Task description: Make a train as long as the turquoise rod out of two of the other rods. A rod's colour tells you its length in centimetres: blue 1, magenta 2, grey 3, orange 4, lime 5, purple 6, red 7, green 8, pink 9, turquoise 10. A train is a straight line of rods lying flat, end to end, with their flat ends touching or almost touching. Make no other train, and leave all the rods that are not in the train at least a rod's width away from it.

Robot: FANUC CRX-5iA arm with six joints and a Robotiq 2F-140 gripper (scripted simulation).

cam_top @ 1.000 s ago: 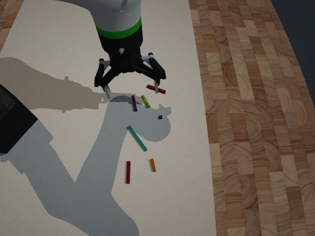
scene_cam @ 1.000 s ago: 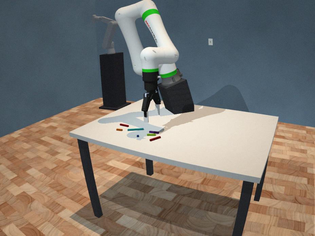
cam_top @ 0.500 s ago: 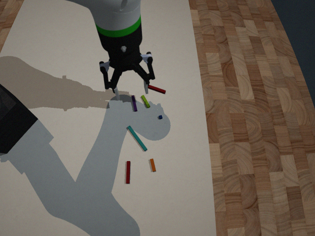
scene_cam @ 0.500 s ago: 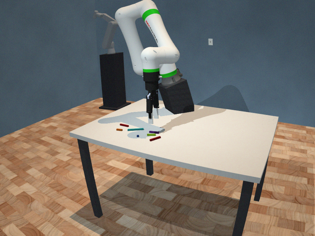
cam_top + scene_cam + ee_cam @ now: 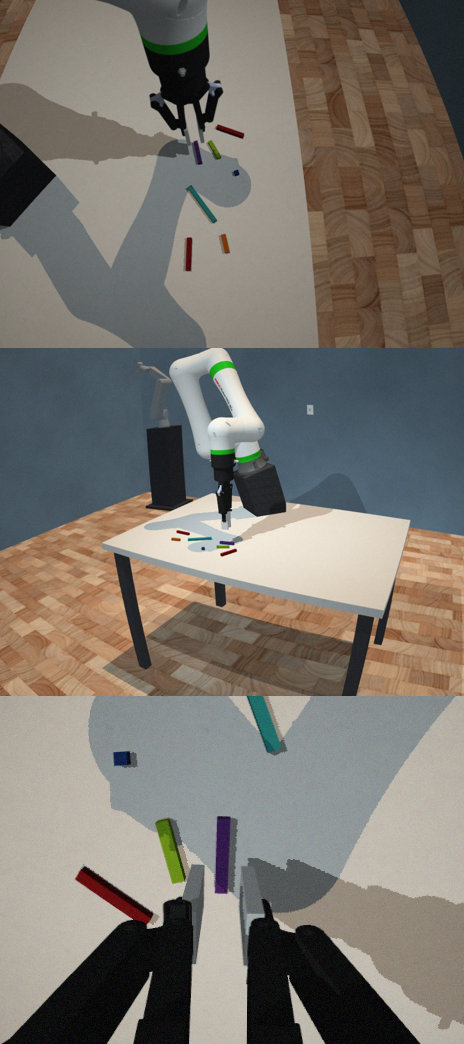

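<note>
The purple rod is 10 cm below my hand. From my hand the other things lie so: lime rod (10 cm below, 4 cm ahead); then small blue rod (10 cm below, 9 cm ahead, 6 cm to the right); then turquoise rod (13 cm to the right, 10 cm below).
</note>
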